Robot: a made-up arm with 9 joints. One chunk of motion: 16 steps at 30 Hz.
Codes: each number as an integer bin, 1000 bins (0 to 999) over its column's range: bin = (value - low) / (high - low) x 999, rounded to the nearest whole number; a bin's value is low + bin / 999 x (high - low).
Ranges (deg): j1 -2..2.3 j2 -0.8..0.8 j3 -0.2..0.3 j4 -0.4..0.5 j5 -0.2..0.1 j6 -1.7..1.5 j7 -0.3..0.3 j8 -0.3..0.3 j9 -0.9..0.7
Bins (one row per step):
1: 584 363 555 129 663 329 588 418 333
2: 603 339 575 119 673 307 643 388 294
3: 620 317 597 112 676 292 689 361 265
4: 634 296 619 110 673 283 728 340 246
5: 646 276 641 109 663 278 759 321 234
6: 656 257 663 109 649 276 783 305 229
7: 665 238 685 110 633 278 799 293 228
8: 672 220 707 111 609 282 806 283 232
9: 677 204 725 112 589 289 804 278 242
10: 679 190 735 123 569 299 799 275 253
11: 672 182 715 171 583 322 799 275 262
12: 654 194 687 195 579 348 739 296 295
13: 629 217 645 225 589 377 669 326 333
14: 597 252 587 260 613 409 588 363 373
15: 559 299 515 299 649 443 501 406 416
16: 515 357 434 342 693 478 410 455 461
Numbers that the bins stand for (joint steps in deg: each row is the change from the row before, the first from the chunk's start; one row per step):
1: 0.514 -0.219 0.078 -0.284 -0.001 -0.646 0.053 -0.049 -0.367
2: 0.595 -0.257 0.088 -0.293 0.002 -0.717 0.086 -0.067 -0.429
3: 0.669 -0.292 0.099 -0.299 0.003 -0.765 0.114 -0.083 -0.476
4: 0.729 -0.326 0.110 -0.301 0.002 -0.793 0.137 -0.096 -0.506
5: 0.781 -0.358 0.121 -0.302 -0.001 -0.810 0.156 -0.107 -0.525
6: 0.824 -0.388 0.132 -0.302 -0.005 -0.816 0.170 -0.117 -0.533
7: 0.862 -0.419 0.143 -0.301 -0.010 -0.810 0.180 -0.124 -0.535
8: 0.892 -0.448 0.154 -0.300 -0.017 -0.797 0.184 -0.130 -0.528
9: 0.914 -0.473 0.163 -0.299 -0.023 -0.774 0.183 -0.133 -0.512
10: 0.923 -0.496 0.168 -0.289 -0.029 -0.742 0.180 -0.135 -0.495
11: 0.892 -0.509 0.158 -0.246 -0.025 -0.669 0.180 -0.135 -0.480
12: 0.815 -0.489 0.144 -0.224 -0.026 -0.585 0.144 -0.122 -0.428
13: 0.707 -0.452 0.123 -0.197 -0.023 -0.492 0.102 -0.104 -0.367
14: 0.570 -0.396 0.094 -0.166 -0.016 -0.390 0.053 -0.082 -0.303
15: 0.406 -0.321 0.058 -0.131 -0.005 -0.281 0.001 -0.056 -0.234
16: 0.217 -0.228 0.017 -0.092 0.008 -0.169 -0.054 -0.027 -0.162

